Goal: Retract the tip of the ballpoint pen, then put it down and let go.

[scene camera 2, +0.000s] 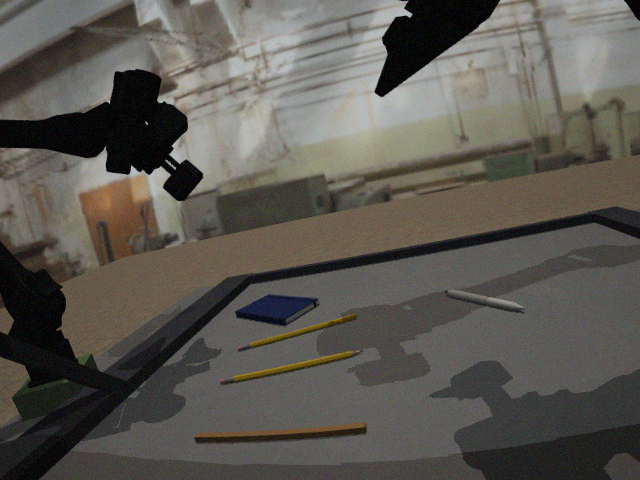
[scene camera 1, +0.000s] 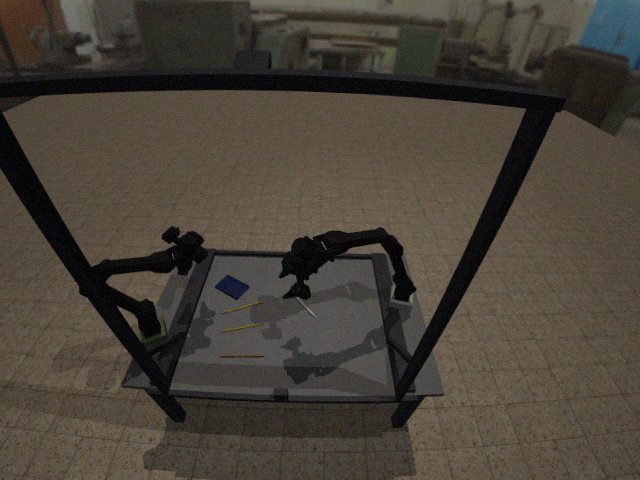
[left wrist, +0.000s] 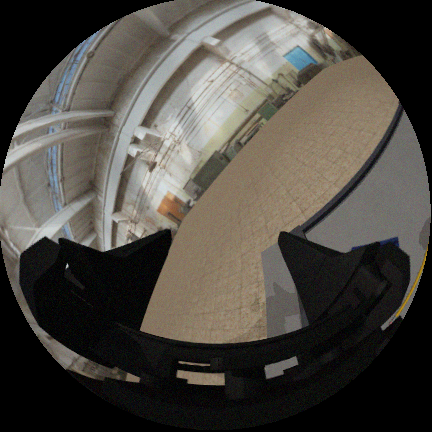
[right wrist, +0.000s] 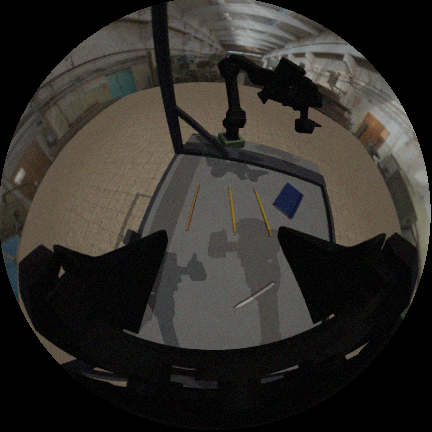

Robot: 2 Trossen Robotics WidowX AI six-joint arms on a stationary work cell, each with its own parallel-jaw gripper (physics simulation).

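Places are measured from the left arm's base along level axes (x ahead, y left, z up), in centimetres.
Where they show: left gripper, between the fingertips: point(scene camera 2: 168, 160) point(left wrist: 226, 236) point(right wrist: 320, 113); right gripper, between the fingertips: point(scene camera 2: 387, 87) point(scene camera 1: 281, 287) point(right wrist: 223, 234); left arm's base, origin of its link: point(scene camera 1: 152, 329) point(right wrist: 231, 136); right arm's base, origin of its link: point(scene camera 1: 402, 295).
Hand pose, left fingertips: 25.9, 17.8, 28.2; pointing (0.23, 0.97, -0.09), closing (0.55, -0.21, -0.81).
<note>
Things, the pixels of their top centre, and the offset from my left fingertips, as dx, dy, dz. Level surfaces: height alone.
- white ballpoint pen, centre of its top: point(scene camera 2: 482, 294) point(right wrist: 256, 295) point(scene camera 1: 305, 305) +37.3, -34.9, -30.9
- grey table, height of its surface: dz -32.2
- orange stick, centre of its top: point(scene camera 2: 274, 432) point(right wrist: 192, 204) point(scene camera 1: 242, 355) +3.7, -44.0, -31.5
- blue book, centre of its top: point(scene camera 2: 275, 305) point(right wrist: 289, 198) point(scene camera 1: 232, 286) +12.2, -8.1, -31.0
The white ballpoint pen point(scene camera 1: 307, 307) point(scene camera 2: 484, 300) point(right wrist: 255, 295) lies flat on the grey table point(scene camera 1: 356, 322), its tapered end toward the lower right in scene camera 1. Whether its tip is out is too small to tell. My right gripper point(scene camera 1: 283, 285) point(right wrist: 223, 234) is open and empty, above the table; in the right wrist view the pen shows below and between its fingers. Part of the right gripper shows at the top of scene camera 2. My left gripper point(left wrist: 226, 236) is open and empty, raised over the table's left side in scene camera 1, far from the pen.
Two yellow pencils point(scene camera 1: 242, 307) point(scene camera 1: 242, 328) and an orange stick point(scene camera 1: 242, 355) point(scene camera 2: 280, 432) lie left of the pen in scene camera 1. A blue book point(scene camera 1: 232, 287) point(scene camera 2: 277, 308) point(right wrist: 288, 201) lies beyond them. Dark frame posts point(scene camera 1: 478, 227) rise at the table's sides.
</note>
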